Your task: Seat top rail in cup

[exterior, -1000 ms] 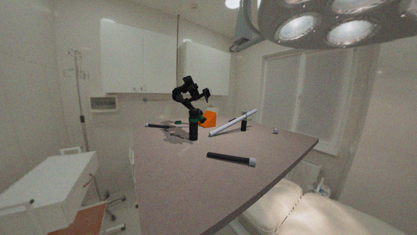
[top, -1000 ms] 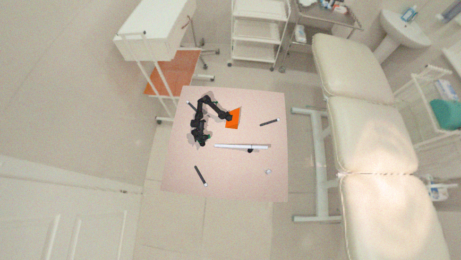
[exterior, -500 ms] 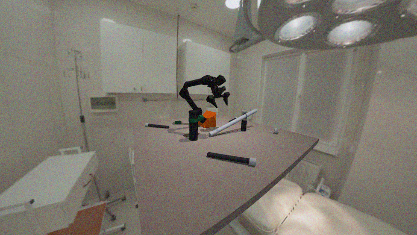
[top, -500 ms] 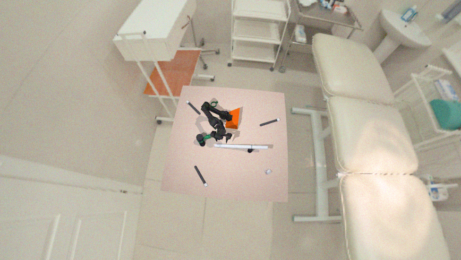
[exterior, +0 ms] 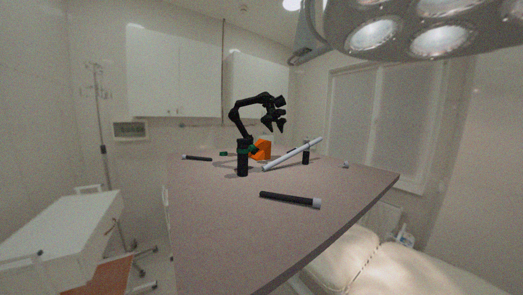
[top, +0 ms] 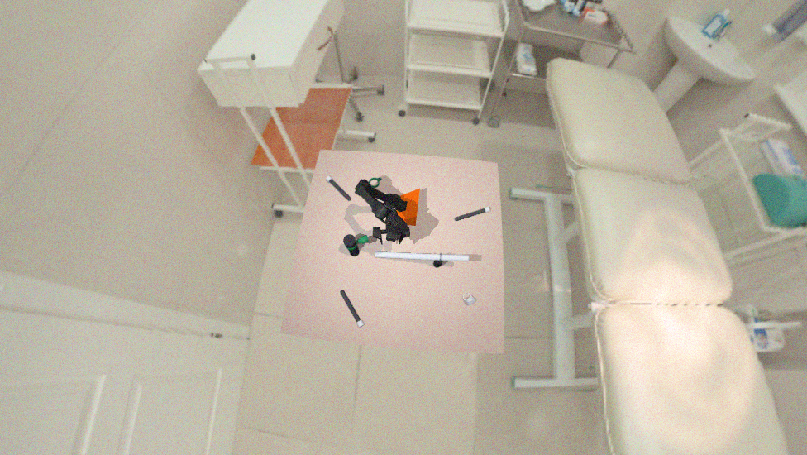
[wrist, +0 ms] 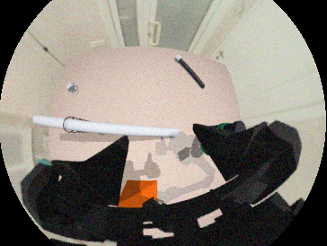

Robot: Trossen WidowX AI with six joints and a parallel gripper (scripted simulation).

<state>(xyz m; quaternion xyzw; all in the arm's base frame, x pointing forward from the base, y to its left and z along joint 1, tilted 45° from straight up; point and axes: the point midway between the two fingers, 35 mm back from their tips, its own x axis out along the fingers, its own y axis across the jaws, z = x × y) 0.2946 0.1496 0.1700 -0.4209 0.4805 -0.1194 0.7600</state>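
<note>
My gripper tip is 17 cm to the left of the green rail-end cup, 9 cm above it and 3 cm past it. From my gripper tip the other things lie so: small green ring: 49 cm behind, 23 cm below, 20 cm to the right; small white fitting: 48 cm to the left, 22 cm below, 18 cm ahead; short black post: 27 cm to the left, 13 cm below.
</note>
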